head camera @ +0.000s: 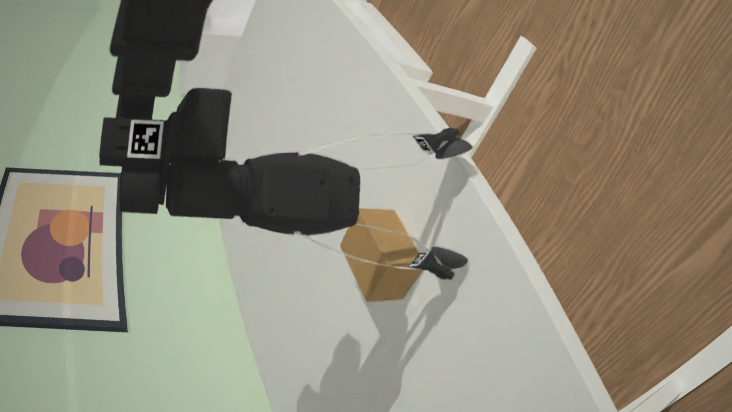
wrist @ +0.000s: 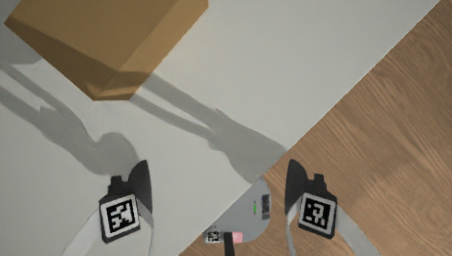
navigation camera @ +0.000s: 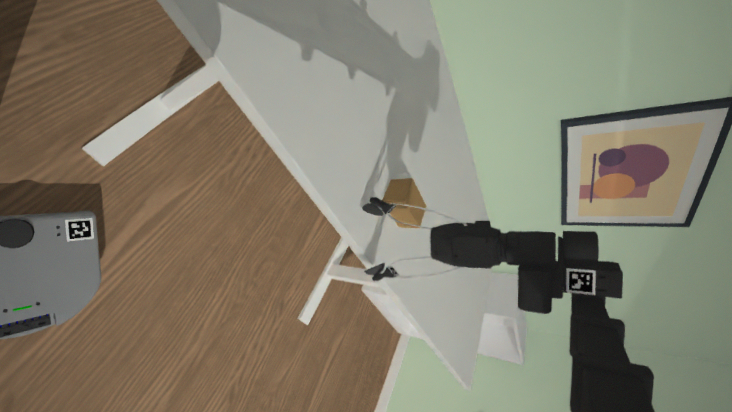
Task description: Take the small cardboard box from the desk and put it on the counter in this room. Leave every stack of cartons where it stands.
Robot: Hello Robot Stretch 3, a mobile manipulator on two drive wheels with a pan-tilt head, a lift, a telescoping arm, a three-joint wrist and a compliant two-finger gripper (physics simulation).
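The small cardboard box is plain brown and stands on the white desk. My gripper is open, with nothing between its fingers. It hangs above the desk near its edge. In the head view one finger overlaps the side of the box and the other lies over the desk edge. In the wrist view the box is at the upper left, ahead of the left finger and apart from it. The counter and the carton stacks do not show.
A green wall with a framed picture runs behind the desk. A white open bin is by the wall at the desk's end. White desk legs stand on the wood floor. My base is on the floor.
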